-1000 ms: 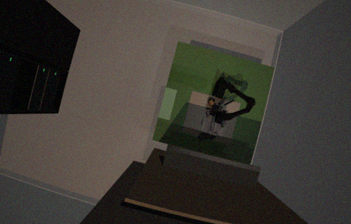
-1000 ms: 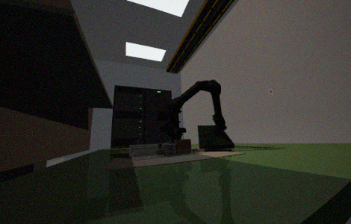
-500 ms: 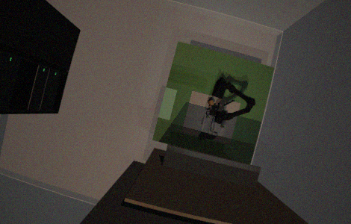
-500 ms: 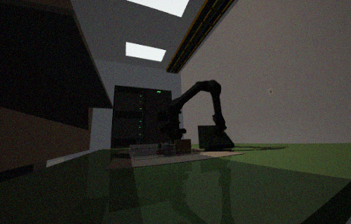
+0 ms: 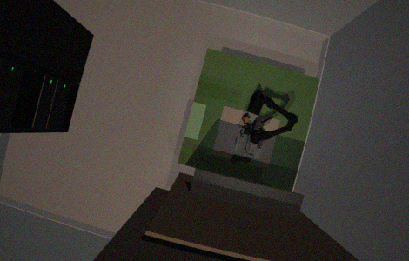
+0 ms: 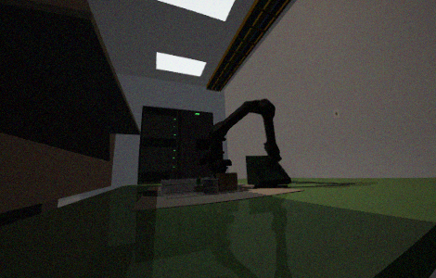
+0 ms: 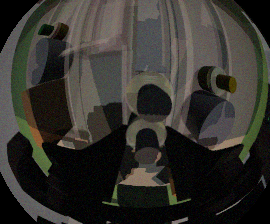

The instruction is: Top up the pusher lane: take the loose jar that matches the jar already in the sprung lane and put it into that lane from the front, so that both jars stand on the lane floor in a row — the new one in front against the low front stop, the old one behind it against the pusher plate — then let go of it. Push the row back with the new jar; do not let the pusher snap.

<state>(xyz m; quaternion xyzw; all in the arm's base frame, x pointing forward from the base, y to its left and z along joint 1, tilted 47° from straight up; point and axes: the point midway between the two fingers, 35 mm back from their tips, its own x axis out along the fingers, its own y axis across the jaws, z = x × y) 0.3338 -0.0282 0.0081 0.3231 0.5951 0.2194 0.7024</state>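
The tan mat lies 60 mm ahead of my gripper tip, 30 mm to the right of it and 30 mm below it. From my gripper tip the other things lie so: lane rack (150 mm ahead, 10 mm to the left, 10 mm below).
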